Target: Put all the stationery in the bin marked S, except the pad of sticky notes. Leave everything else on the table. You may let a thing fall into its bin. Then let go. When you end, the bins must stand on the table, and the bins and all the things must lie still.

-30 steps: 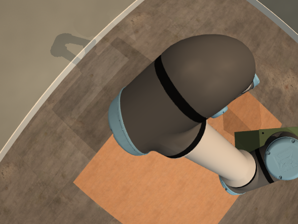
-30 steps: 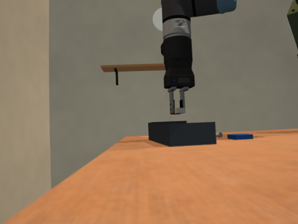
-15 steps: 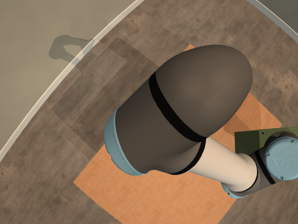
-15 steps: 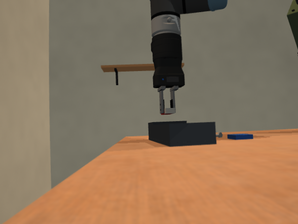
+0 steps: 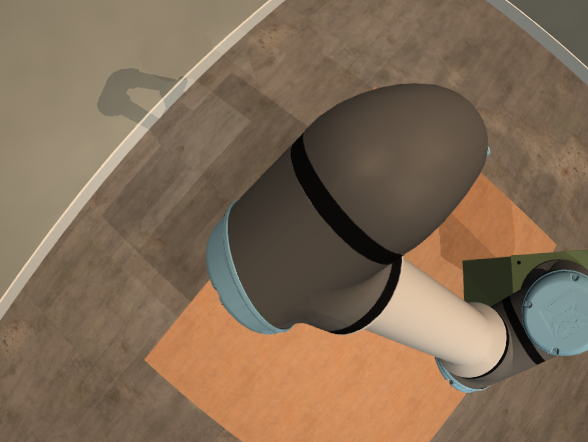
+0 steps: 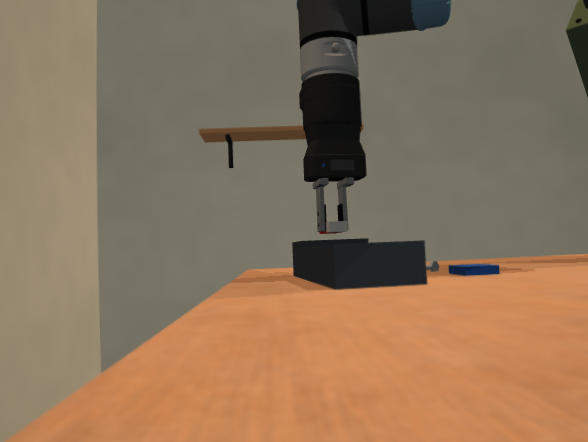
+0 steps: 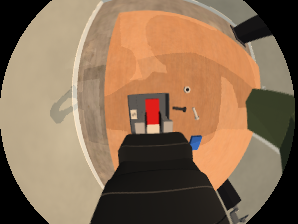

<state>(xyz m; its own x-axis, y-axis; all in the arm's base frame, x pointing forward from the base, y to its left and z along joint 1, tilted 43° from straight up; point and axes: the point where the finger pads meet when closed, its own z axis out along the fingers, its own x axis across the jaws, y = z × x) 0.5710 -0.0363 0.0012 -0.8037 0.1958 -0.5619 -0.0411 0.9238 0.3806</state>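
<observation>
My hand is 6 cm above the white clip-like piece. Also, from my hand: dark bin: 8 cm to the left, 5 cm below; black screw: 8 cm behind, 7 cm below; white eraser: 1 cm to the left, 1 cm below.
</observation>
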